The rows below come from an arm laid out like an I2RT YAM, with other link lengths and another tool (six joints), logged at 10 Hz.
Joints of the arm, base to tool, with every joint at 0 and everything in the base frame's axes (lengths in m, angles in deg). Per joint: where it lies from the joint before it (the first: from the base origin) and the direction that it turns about. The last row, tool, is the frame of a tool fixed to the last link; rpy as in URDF.
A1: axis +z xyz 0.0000 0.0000 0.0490
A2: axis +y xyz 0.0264 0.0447 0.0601
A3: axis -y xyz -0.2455 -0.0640 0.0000
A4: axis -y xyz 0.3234 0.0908 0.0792
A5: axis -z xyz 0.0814 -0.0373 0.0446
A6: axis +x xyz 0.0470 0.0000 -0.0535
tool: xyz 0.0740 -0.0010 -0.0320 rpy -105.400 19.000 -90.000
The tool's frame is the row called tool.
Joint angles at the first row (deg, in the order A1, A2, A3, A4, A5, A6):
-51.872 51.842 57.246 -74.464 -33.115 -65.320
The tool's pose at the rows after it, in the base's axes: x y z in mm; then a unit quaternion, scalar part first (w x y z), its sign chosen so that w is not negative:
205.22, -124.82, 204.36, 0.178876, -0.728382, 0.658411, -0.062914
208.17, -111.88, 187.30, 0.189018, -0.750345, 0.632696, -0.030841
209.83, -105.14, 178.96, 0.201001, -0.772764, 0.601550, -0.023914
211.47, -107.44, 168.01, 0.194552, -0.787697, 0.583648, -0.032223
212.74, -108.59, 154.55, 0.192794, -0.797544, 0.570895, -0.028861
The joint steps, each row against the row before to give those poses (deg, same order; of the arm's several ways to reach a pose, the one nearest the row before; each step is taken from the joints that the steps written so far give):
2.119 0.417 -1.605 -3.624 -0.469 -3.385
2.267 1.191 -2.192 -1.021 -1.081 -2.510
0.635 0.511 -1.326 -0.838 -1.898 -4.425
0.091 -0.052 -1.915 1.686 0.236 -2.948
0.090 0.789 -1.856 1.343 0.031 -2.244

